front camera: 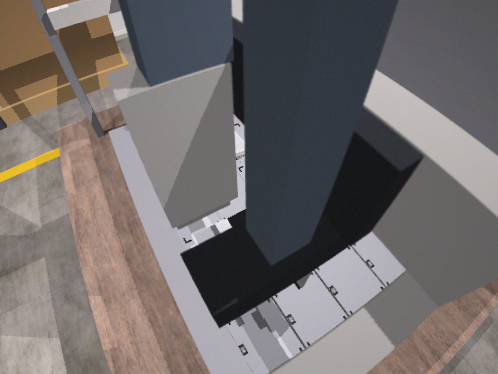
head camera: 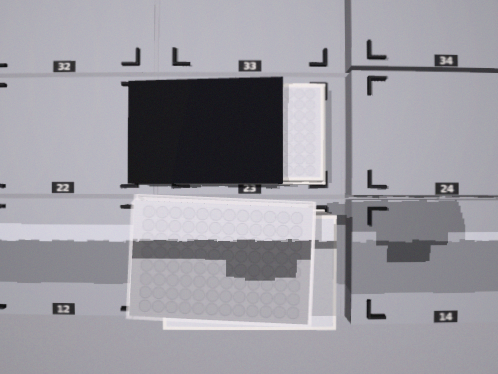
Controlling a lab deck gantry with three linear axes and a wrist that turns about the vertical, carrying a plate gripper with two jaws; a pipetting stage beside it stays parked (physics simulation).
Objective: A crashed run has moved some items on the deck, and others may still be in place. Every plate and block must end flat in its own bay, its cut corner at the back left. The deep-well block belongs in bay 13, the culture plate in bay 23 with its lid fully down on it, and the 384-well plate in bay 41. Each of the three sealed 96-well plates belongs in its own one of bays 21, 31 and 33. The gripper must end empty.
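Frame: origin at the robot's base, x right, y ahead, z up, level; metres.
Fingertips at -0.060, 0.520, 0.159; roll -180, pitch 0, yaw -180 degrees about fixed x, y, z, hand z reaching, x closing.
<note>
Pixels of each thing's middle, then the offset from my fingertips to it, as dx, dy, dz.
- plain black plate-sized piece, body centre: (head camera: 204,131) -0.090, -0.165, -0.145
- pale plate with round wells, body centre: (head camera: 249,133) -0.090, -0.128, -0.152
- translucent 96-well plate, body centre: (head camera: 221,259) (front camera: 221,250) +0.005, -0.147, -0.111
- white-rimmed piece, body centre: (head camera: 249,264) +0.017, -0.128, -0.138
My gripper (front camera: 300,235) is a black body hanging high over the front of the deck; its jaws are hidden, so their opening cannot be read. In the head view, a plain black plate-sized piece (head camera: 205,132) overhangs the left of bay 23 and covers most of a pale plate with round wells (head camera: 306,132). Over bay 13 a translucent 96-well plate (head camera: 220,295) (front camera: 215,231) lies slightly turned on a white-rimmed piece (head camera: 327,280), which sticks out right and in front. Which labware that lower piece is cannot be told. The other task plates cannot be made out.
The parked pipetting stage (front camera: 195,145) and the blue-grey column (front camera: 300,125) hide much of the deck in the front view. A wooden table edge (front camera: 95,220) runs along the left. Bay labels 22 (head camera: 63,187), 24 (head camera: 446,188) and 14 (head camera: 445,316) show around the stacks.
</note>
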